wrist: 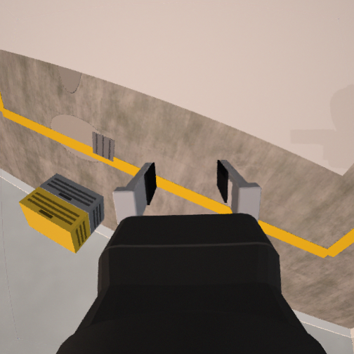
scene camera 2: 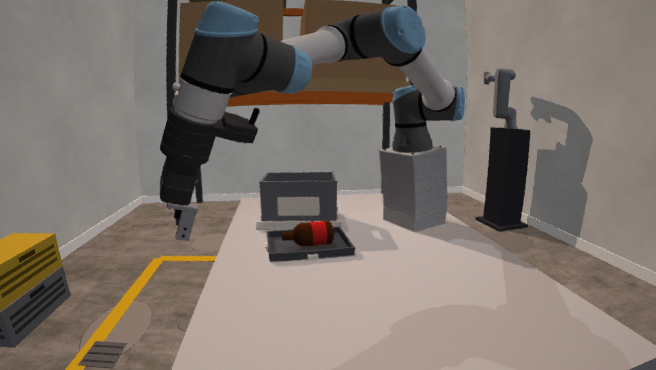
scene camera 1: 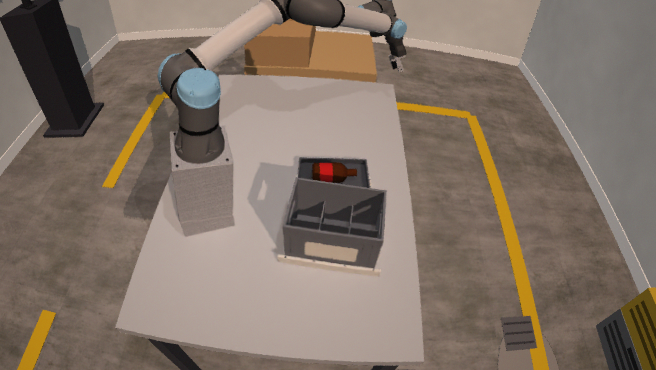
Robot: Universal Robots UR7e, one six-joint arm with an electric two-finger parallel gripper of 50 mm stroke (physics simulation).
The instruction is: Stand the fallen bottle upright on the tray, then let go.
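Frame: origin at the arm's base, x ahead, y left, z up, level; centimetres.
Seen in the pictures: gripper, between the fingertips: [scene camera 2: 180, 227] [scene camera 1: 398, 69]; arm's base, origin of its link: [scene camera 2: 412, 148] [scene camera 1: 199, 146].
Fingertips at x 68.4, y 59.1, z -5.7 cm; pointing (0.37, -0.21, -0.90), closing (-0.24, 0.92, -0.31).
Offsets run from my fingertips to a thing's top centre. Level surfaces: height alone.
A brown bottle with a red label {dy -44.3, dx -26.8, dz -15.2 cm} [scene camera 1: 327, 172] [scene camera 2: 318, 233] lies on its side in the shallow dark tray {dy -44.6, dx -27.1, dz -20.6 cm} [scene camera 1: 332, 159] [scene camera 2: 312, 254]. In scene camera 1 its neck points right; in scene camera 2 its neck points left. The bottle and tray do not show in the wrist view. My gripper [scene camera 1: 396, 65] [scene camera 2: 183, 235] [wrist: 185, 173] is open and empty. It hangs in the air beyond the table's edge, well away from the bottle and higher than it. Part of the tray is hidden behind the crate in scene camera 1.
A tall grey crate with compartments {dy -71.0, dx -27.7, dz -5.6 cm} [scene camera 1: 330, 245] [scene camera 2: 298, 192] stands right beside the tray on the table {dz -23.2 cm} [scene camera 1: 270, 310] [scene camera 2: 280, 310]. The robot's block pedestal [scene camera 1: 205, 195] [scene camera 2: 414, 185] stands on the table too. Yellow and grey boxes [scene camera 2: 30, 265] [wrist: 60, 212] stand on the floor.
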